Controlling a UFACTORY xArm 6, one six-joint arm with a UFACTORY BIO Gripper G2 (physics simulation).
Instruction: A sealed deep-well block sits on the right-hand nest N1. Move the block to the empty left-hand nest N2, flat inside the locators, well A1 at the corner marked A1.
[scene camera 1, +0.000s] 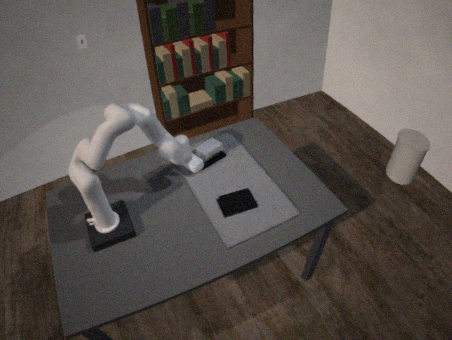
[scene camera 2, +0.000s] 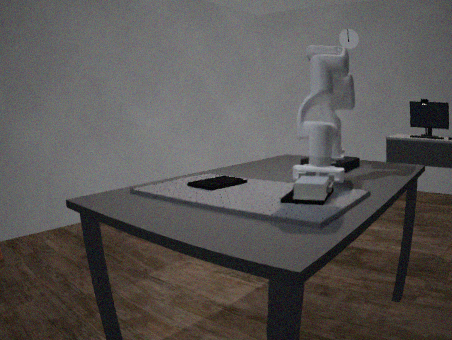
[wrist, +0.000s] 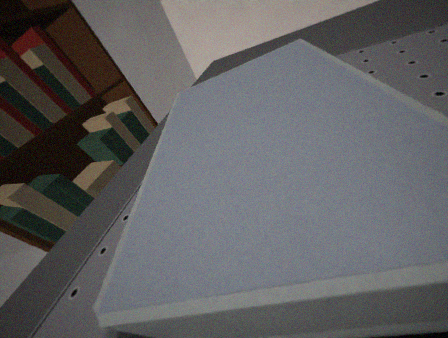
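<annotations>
I see a black nest N1 (scene camera 1: 236, 202), and the black nest N1 is 144 cm from the lens.
</annotations>
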